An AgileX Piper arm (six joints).
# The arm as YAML. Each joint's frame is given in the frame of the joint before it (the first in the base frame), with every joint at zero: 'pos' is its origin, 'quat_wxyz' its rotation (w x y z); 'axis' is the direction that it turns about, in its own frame. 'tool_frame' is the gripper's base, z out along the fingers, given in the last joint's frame.
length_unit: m
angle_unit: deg
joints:
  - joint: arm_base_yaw
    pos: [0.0, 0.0, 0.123]
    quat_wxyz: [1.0, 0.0, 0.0, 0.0]
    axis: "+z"
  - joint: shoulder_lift
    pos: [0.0, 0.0, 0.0]
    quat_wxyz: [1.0, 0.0, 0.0, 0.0]
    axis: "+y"
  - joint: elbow
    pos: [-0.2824, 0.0, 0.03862]
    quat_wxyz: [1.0, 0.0, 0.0, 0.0]
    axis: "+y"
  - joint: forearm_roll
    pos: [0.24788, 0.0, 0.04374]
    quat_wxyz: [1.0, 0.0, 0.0, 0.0]
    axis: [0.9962, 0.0, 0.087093]
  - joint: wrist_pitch
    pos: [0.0, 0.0, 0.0]
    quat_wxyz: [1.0, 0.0, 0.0, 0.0]
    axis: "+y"
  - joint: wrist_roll
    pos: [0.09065, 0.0, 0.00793]
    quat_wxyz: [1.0, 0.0, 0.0, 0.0]
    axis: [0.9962, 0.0, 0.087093]
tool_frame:
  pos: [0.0, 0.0, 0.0]
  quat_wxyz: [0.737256, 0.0, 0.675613, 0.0]
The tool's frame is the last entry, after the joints.
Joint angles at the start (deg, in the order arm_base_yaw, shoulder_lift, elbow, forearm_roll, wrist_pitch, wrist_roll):
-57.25, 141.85, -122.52, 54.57, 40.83, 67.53
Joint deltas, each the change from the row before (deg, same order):
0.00, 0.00, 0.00, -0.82, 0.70, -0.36
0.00, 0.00, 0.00, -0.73, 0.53, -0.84
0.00, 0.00, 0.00, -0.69, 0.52, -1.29
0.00, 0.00, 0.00, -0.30, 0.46, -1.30
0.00, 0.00, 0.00, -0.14, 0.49, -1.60
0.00, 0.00, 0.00, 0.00, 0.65, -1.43
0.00, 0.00, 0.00, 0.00, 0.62, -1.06
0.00, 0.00, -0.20, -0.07, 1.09, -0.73
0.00, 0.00, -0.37, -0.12, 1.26, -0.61
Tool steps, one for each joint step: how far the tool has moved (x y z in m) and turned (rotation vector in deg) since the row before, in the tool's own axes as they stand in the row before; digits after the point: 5 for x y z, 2 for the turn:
-0.00037, -0.00135, -0.00001, 0.85, -0.23, -0.98
-0.00039, -0.00107, -0.00001, 0.68, -0.24, -1.38
-0.00035, -0.00105, -0.00001, 0.67, -0.21, -1.80
0.00001, -0.00080, 0.00000, 0.50, 0.01, -1.52
0.00021, -0.00077, 0.00000, 0.48, 0.14, -1.70
0.00048, -0.00091, -0.00001, 0.57, 0.31, -1.43
0.00048, -0.00086, -0.00001, 0.54, 0.31, -1.06
0.00129, -0.00065, -0.00045, 0.80, 0.55, -0.89
0.00178, -0.00015, -0.00084, 0.82, 0.63, -0.90

